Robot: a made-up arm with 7 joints.
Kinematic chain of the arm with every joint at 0, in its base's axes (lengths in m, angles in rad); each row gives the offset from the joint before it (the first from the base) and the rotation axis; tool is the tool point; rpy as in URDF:
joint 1: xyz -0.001 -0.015 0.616 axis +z
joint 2: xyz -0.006 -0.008 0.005 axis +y
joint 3: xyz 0 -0.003 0.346 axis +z
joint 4: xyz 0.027 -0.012 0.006 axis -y
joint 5: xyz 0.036 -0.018 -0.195 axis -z
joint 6: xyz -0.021 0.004 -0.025 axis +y
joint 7: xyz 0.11 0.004 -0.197 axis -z
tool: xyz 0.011 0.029 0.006 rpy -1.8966 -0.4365 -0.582
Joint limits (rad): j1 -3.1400..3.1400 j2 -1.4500..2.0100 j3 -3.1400..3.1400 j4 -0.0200..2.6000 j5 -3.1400..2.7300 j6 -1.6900..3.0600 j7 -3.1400..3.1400
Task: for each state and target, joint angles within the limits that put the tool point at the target. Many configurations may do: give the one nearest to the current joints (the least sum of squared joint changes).
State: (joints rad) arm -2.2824 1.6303 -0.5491 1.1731 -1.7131 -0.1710 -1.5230
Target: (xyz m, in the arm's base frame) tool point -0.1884 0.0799 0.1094
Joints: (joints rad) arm -2.6353 2.0100 -0.4222 1.4885 -1.6583 0.0457 -1.5424
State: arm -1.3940 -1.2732 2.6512 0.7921 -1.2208 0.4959 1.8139
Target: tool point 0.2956 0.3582 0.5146
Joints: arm -1.4097 -0.9299 2.3244 1.1157 -1.2307 0.5970 1.8475
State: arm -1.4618 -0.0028 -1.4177 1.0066 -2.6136 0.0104 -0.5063
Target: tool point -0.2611 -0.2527 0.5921
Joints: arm -1.3843 0.5270 -0.9576 0.9482 -2.5174 0.0664 -0.4691
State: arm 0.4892 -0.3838 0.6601 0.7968 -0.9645 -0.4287 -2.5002
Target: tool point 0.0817 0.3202 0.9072
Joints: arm 0.4276 -0.2329 0.6211 0.9221 -0.9138 -0.3816 -2.5129
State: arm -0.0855 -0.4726 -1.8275 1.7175 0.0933 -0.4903 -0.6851
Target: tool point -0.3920 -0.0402 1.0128
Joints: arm -0.5910 -0.0081 -2.3361 0.9851 0.3467 -0.8824 -0.7332
